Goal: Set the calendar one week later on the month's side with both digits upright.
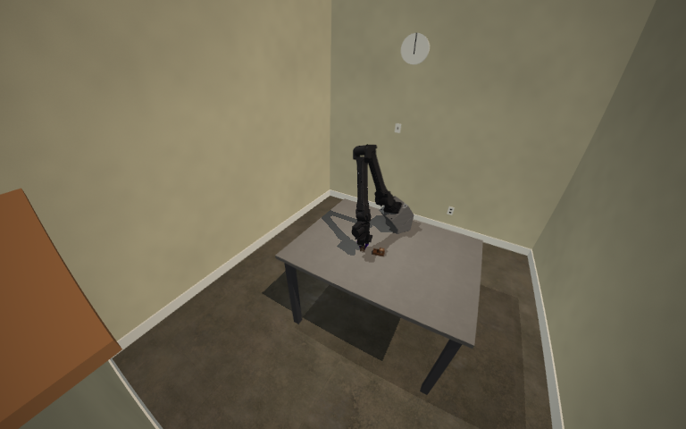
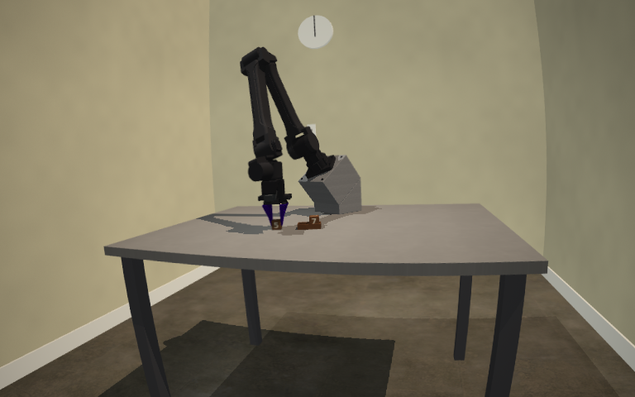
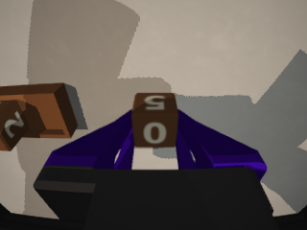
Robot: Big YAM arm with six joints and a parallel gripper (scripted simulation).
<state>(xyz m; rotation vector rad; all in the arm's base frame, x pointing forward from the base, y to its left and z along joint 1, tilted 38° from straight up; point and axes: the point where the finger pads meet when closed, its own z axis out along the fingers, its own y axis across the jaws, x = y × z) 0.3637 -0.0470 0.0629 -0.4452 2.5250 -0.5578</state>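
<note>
Now: hand 100 mm to the right of the brown tray, 20 mm past it and 10 mm above it.
</note>
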